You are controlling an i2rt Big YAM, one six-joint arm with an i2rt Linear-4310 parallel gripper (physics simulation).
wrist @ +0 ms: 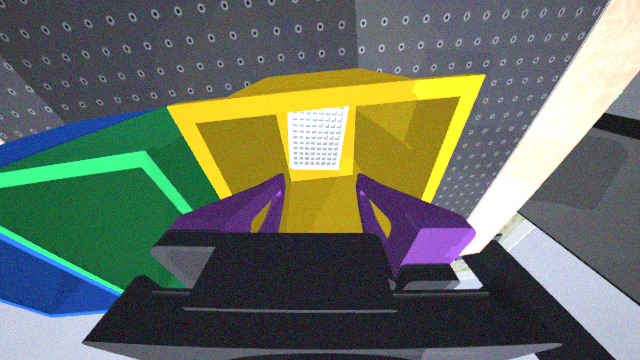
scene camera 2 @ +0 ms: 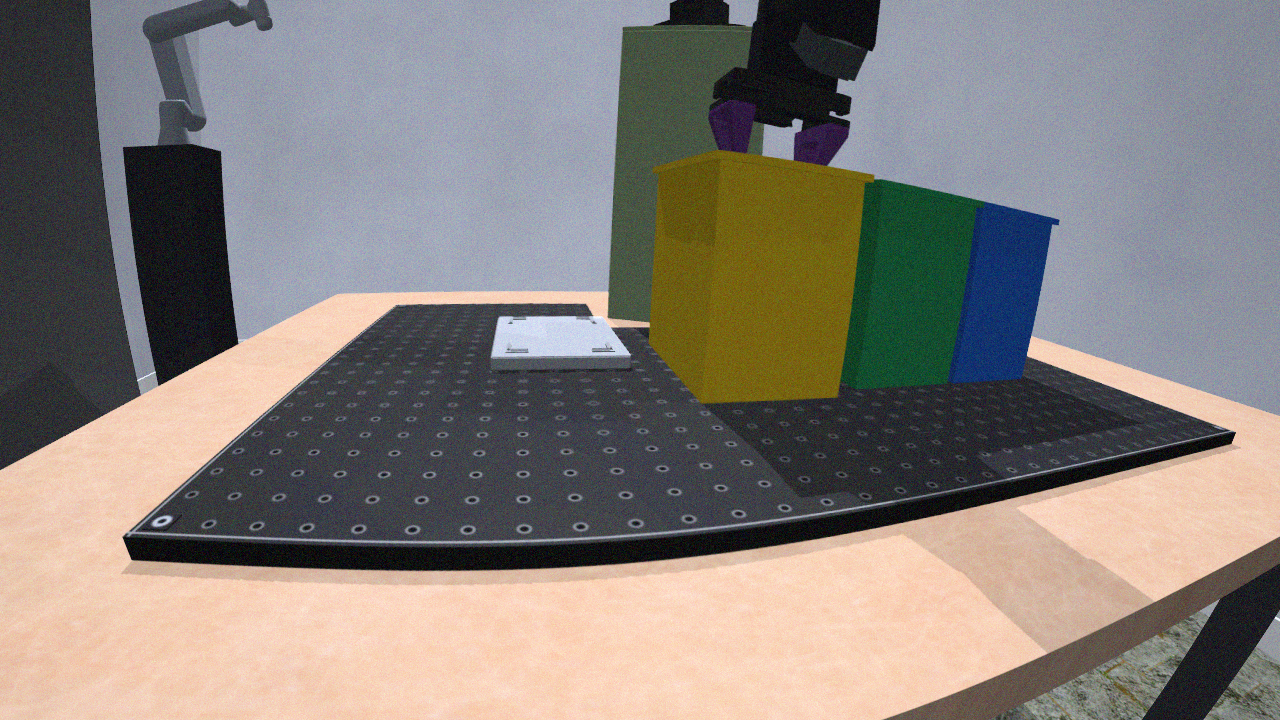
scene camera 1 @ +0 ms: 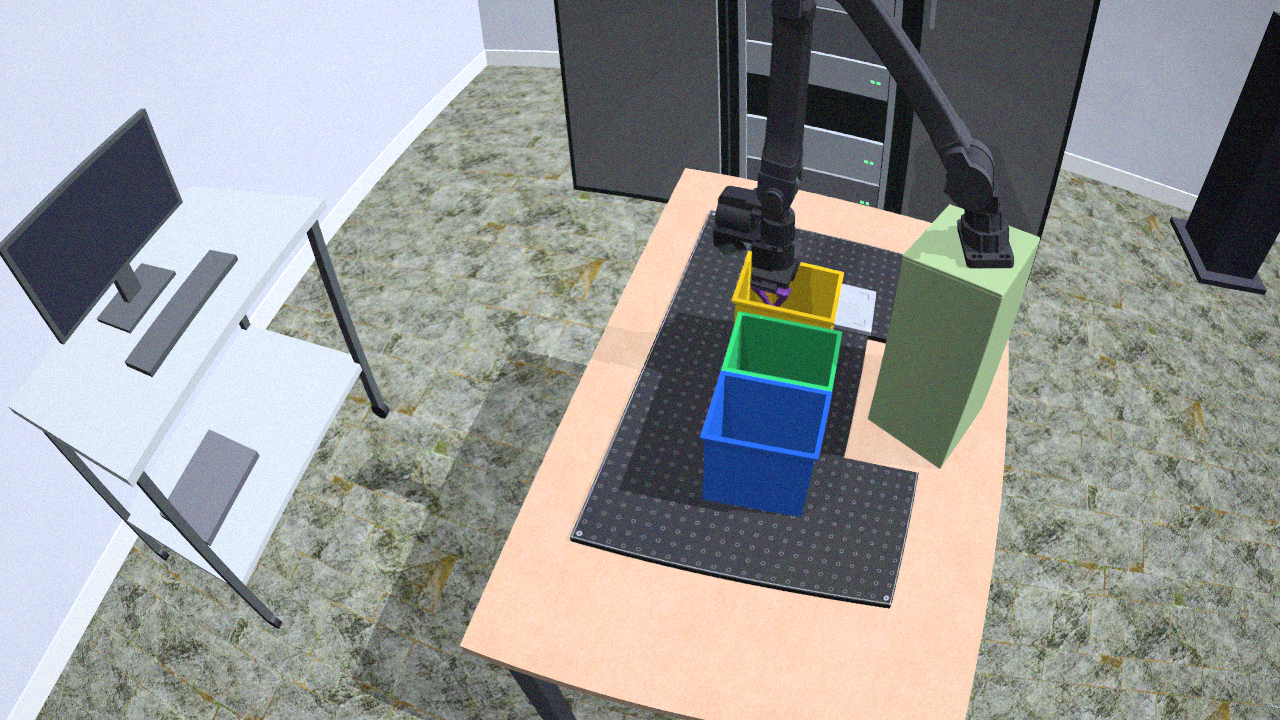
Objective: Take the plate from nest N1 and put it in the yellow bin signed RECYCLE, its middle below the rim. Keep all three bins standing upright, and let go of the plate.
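Frame: origin at the arm's base, x ahead, y left, z up, level; metres.
Where they show: gripper, fingertip midpoint: [wrist: 320, 180] [scene camera 1: 776, 298]; arm's base at its link origin: [scene camera 2: 699, 35] [scene camera 1: 985, 246].
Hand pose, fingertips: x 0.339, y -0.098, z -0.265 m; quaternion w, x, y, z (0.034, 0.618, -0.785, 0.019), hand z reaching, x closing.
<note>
Each offset is from my fingertips to the centre of the thing. Level surfaces: height alone.
The white gridded plate @(0.014 m back, 0.001 m right, 0.139 m down) [wrist: 317, 140] lies down inside the yellow bin @(0.023 m back, 0.003 m right, 0.059 m down) [scene camera 1: 814, 288] [scene camera 2: 769, 286] [wrist: 320, 95], apart from my fingers; scene camera 2 has it hidden behind the bin walls. The yellow bin stands upright on the perforated board; its sign does not show. The green bin @(0.018 m back, 0.147 m left, 0.059 m down) [scene camera 1: 787, 349] [scene camera 2: 908, 286] [wrist: 75, 210] and the blue bin @(0.002 m back, 0.276 m left, 0.059 m down) [scene camera 1: 760, 474] [scene camera 2: 1002, 295] [wrist: 50, 295] stand upright in a row with it. My gripper [scene camera 1: 771, 297] [scene camera 2: 773, 154] [wrist: 320, 180] is part open and empty, its purple fingertips at about the yellow rim's height. A white flat nest @(0.127 m back, 0.145 m right, 0.142 m down) [scene camera 1: 856, 308] [scene camera 2: 559, 335] holds no plate; its label is unreadable.
The black perforated board @(0.149 m down) [scene camera 1: 769, 555] [scene camera 2: 429, 483] lies on the wooden table @(0.162 m down) [scene camera 1: 680, 644] [scene camera 2: 358, 626]. A tall green pedestal [scene camera 1: 939, 358] [scene camera 2: 631, 179] carries the arm beside the bins. A white side table [scene camera 1: 268, 214] with a monitor [scene camera 1: 98, 223] stands to the left in scene camera 1.
</note>
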